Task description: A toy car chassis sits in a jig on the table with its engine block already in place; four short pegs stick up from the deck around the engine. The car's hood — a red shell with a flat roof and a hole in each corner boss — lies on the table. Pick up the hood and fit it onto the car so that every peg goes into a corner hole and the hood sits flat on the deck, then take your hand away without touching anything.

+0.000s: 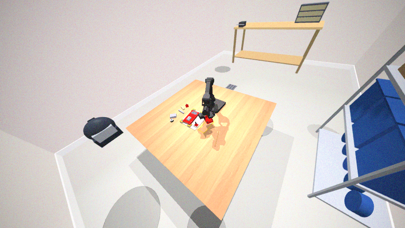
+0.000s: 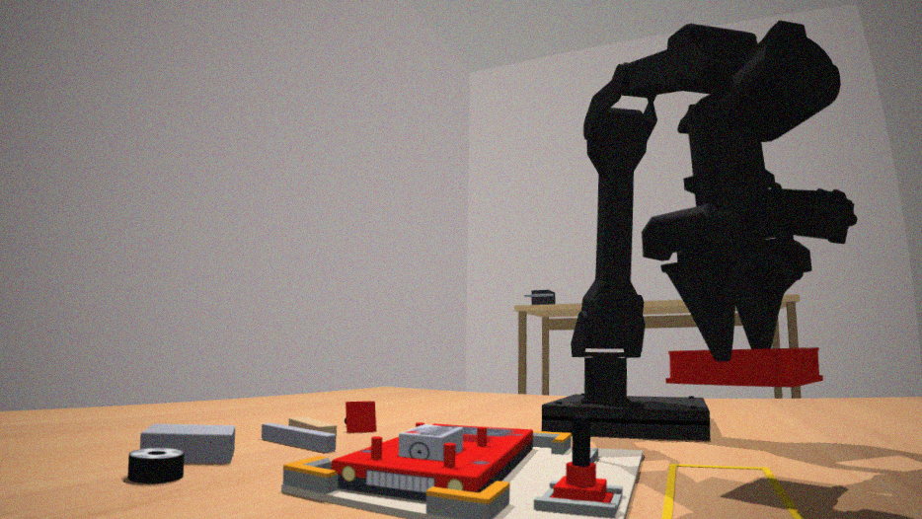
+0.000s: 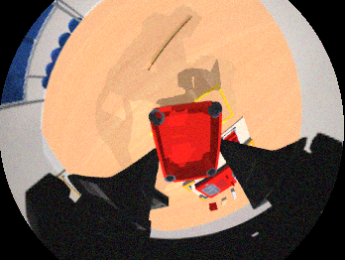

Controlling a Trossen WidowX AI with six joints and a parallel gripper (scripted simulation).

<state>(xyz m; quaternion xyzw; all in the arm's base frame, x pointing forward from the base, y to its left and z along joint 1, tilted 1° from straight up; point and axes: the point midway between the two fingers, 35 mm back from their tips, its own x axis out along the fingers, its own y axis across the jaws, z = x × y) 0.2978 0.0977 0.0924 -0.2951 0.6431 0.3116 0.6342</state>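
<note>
Right now the red hood is 10 mm below my gripper tip. Round my gripper tip: grey engine block 230 mm to the right, 70 mm below, 30 mm ahead; black wheel 430 mm to the right, 120 mm ahead, 90 mm below.
</note>
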